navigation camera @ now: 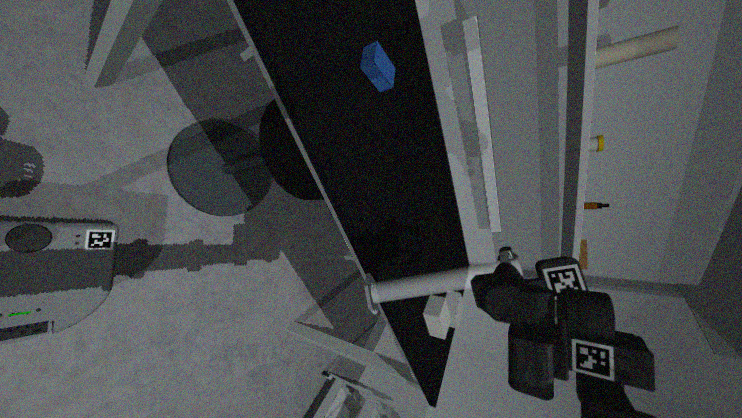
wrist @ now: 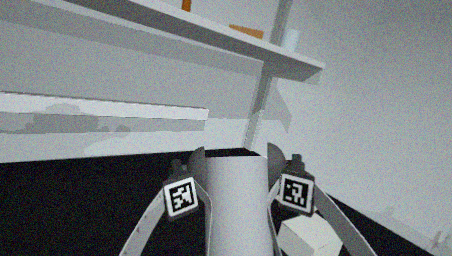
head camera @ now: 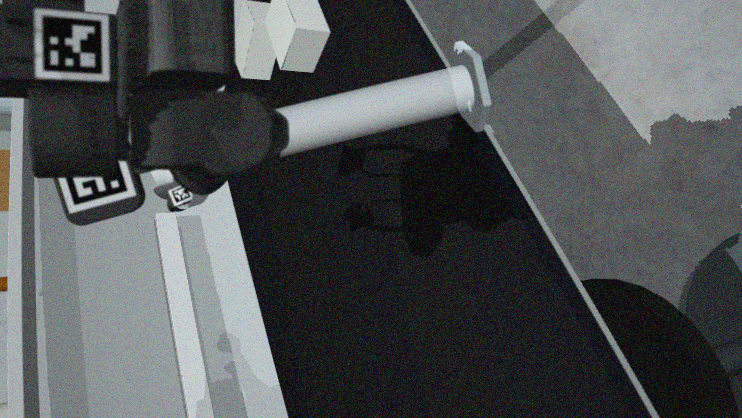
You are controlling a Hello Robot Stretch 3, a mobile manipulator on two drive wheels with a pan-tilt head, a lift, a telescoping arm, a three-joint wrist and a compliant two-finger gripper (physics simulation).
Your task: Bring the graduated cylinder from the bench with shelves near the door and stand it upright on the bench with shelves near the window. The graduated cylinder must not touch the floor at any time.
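Frame: origin at the robot's base, x ahead, y left, z up, level; centimetres.
Seen in the pictures: robot's base, link origin: [navigation camera: 30, 236].
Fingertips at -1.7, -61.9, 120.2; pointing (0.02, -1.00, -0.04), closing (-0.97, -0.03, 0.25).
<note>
Offsets run from my fingertips to a thing's top centre, as dx, dy, dz. Level surfaces: height alone.
The graduated cylinder [head camera: 373, 114] [navigation camera: 420, 284] [wrist: 237, 210] is a pale tube with a flat, angular base. My gripper [head camera: 259, 135] [navigation camera: 482, 290] [wrist: 235, 161] is shut on its upper part. The tube passes between both fingertips in the wrist view. In the head view the base overlaps the front edge of the black-topped bench {dz -28.7} [head camera: 363, 311] [navigation camera: 405, 181] [wrist: 90, 200] and is seen nearly edge-on. The tube looks tilted. I cannot tell whether the base touches the bench. The part inside the grip is hidden in the head view.
White boxes {-23.5, -27.8, -22.9} [head camera: 306, 44] [navigation camera: 438, 314] [wrist: 310, 237] stand at the bench's end, near the cylinder. A blue box {+47.5, +14.8, -24.7} [navigation camera: 377, 67] stands farther along. A shelf {dz +15.1} [navigation camera: 575, 155] [wrist: 200, 32] holding small items runs behind. A round stool [navigation camera: 220, 166] stands in front of the bench.
</note>
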